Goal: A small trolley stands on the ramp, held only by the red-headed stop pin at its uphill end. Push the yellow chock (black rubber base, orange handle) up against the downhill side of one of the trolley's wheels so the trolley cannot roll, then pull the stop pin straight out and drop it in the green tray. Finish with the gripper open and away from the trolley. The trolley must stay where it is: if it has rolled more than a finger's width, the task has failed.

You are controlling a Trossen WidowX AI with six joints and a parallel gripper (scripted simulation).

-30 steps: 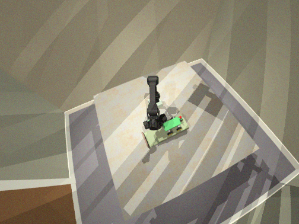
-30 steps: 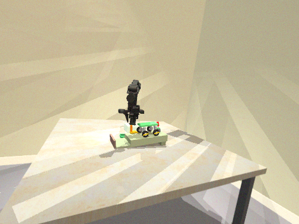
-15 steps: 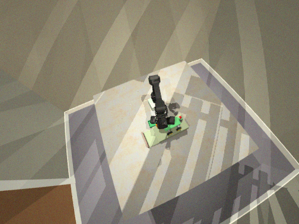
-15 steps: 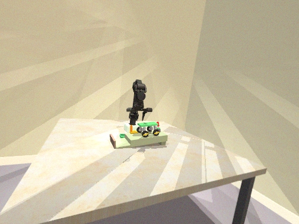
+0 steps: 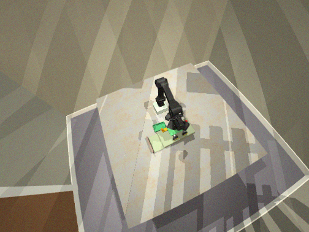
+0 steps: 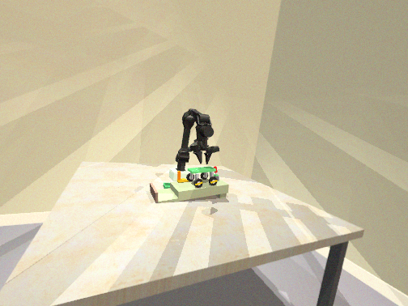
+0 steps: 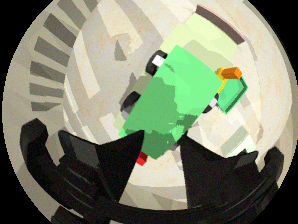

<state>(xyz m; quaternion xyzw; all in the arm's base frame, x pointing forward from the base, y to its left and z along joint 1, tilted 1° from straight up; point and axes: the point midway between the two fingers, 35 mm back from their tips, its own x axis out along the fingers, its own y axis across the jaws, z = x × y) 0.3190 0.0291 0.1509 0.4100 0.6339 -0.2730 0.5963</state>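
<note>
Now: gripper tip 90 mm to the right of the red-headed stop pin, 50 mm above it and 20 mm past it. From my gripper tip the other things lie so: pale green ramp (130 mm below, 10 mm to the right, 10 mm ahead); then yellow chock (100 mm to the right, 100 mm below, 40 mm behind); then trolley (70 mm below, 10 mm to the right, 10 mm ahead).
</note>
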